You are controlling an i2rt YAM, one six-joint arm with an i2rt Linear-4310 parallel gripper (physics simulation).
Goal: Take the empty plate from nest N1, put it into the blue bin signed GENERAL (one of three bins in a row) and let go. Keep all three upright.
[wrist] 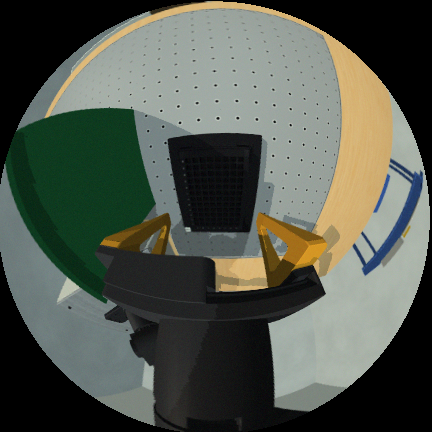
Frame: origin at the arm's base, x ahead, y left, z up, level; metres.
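Seen in the pictures: gripper, between the fingertips: [213,217].
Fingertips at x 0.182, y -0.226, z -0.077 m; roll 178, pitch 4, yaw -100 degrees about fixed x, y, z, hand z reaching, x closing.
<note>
A point is followed by its place in that frame.
A black rectangular holder [175,165] {x 0.230, y -0.178, z -0.137 m} lies on the grey perforated board, in the middle of the wrist view. Inside its rim is a dark grid of wells, which looks like a black plate [217,187] {x 0.192, y -0.230, z -0.127 m}; no nest label can be read. A small pale mark shows at the holder's lower left corner. My gripper [213,217] {x 0.182, y -0.226, z -0.077 m} is open, with its two orange fingers wide apart. The fingertips appear at either side of the holder's lower end, with nothing between them; their height above it is hard to tell. The blue bin signed GENERAL does not show in this view.
The outer wall of a green bin [85,160] {x 0.284, y -0.123, z -0.050 m} rises close on the left of the holder. The perforated board [225,65] {x 0.365, y -0.269, z -0.149 m} has a wooden border [367,125] on the right. Beyond the border is a blue-framed object [411,210]. A pale grey object [85,305] {x 0.090, y 0.060, z 0.071 m} shows at the lower left.
</note>
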